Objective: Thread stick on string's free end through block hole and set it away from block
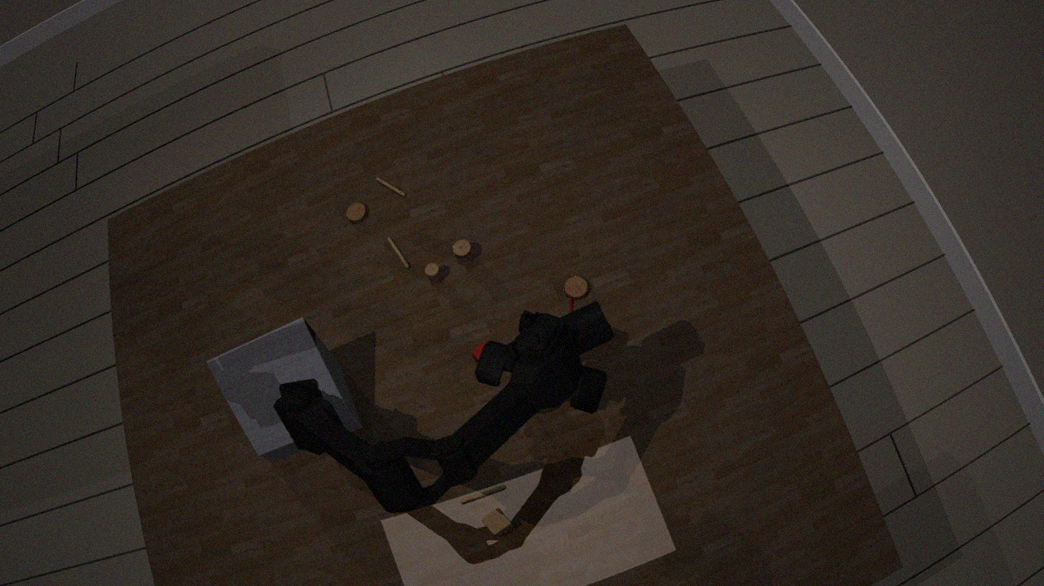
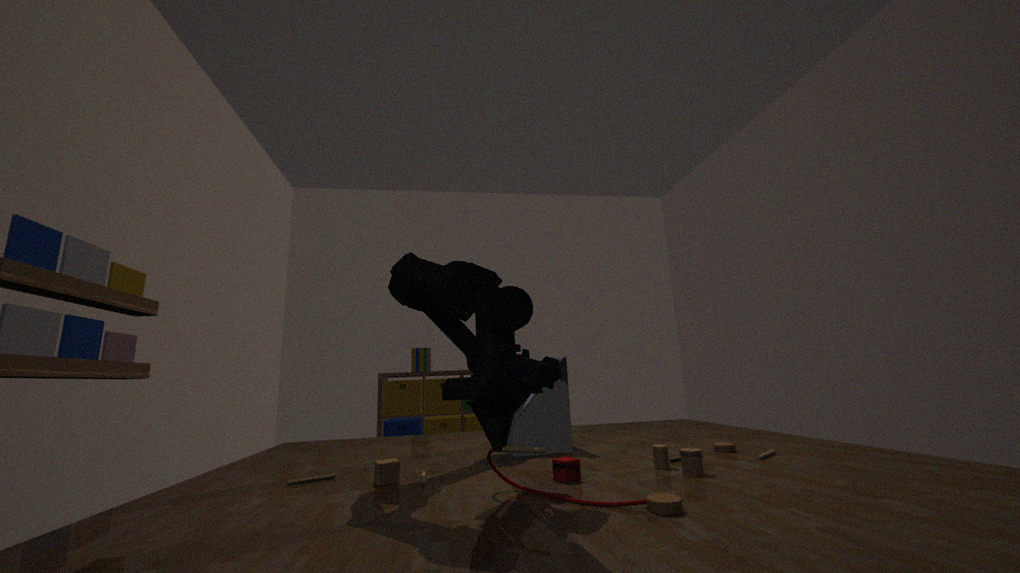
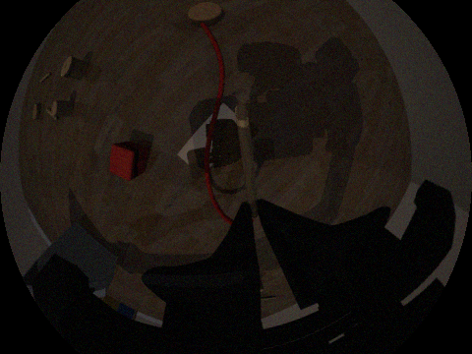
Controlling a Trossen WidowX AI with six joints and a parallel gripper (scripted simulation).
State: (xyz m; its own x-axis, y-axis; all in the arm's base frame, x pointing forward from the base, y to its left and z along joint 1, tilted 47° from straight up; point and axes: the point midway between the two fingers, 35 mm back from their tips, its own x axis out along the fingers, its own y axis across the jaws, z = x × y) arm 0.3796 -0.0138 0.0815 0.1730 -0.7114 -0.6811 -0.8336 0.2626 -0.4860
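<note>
Right now my gripper tip is 11 cm to the right of the red cube, 8 cm past it and 4 cm above it. From my gripper tip the other things lie so: small wooden block: 18 cm to the right, 12 cm behind, 4 cm below.
</note>
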